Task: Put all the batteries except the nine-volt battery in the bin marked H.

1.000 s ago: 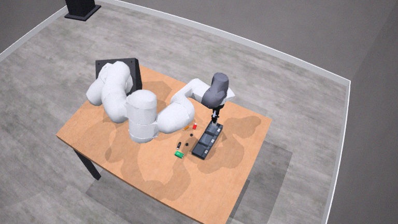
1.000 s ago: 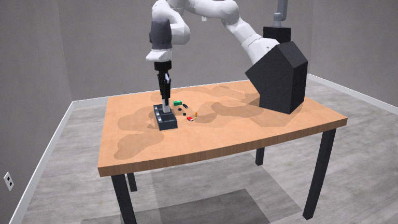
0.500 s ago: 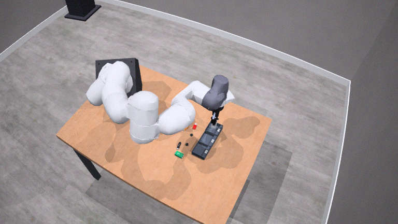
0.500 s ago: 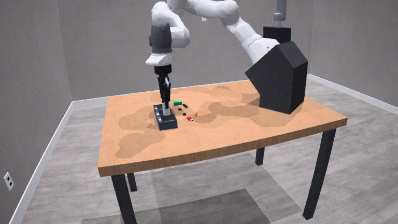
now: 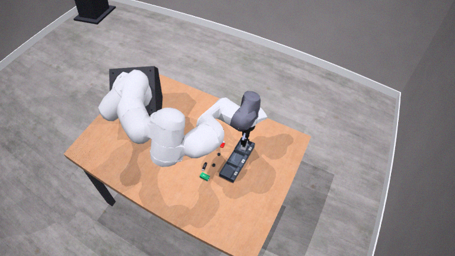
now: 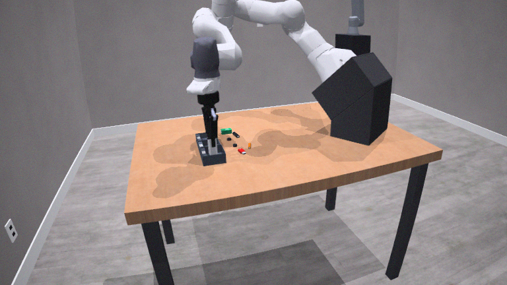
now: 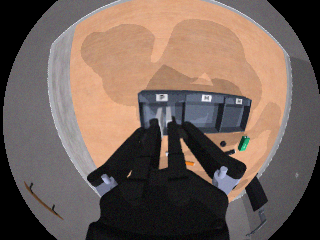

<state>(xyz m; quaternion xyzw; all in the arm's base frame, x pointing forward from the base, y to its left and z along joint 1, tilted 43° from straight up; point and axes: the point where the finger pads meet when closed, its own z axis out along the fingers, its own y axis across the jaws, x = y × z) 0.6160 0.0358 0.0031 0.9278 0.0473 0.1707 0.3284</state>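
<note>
Right now the orange battery is 160 mm behind my hand, 50 mm below it and 40 mm to the right of it. Also, from my hand: black cylindrical battery (170 mm to the right, 160 mm behind, 50 mm below); green flat board (230 mm to the right, 130 mm behind, 40 mm below).
</note>
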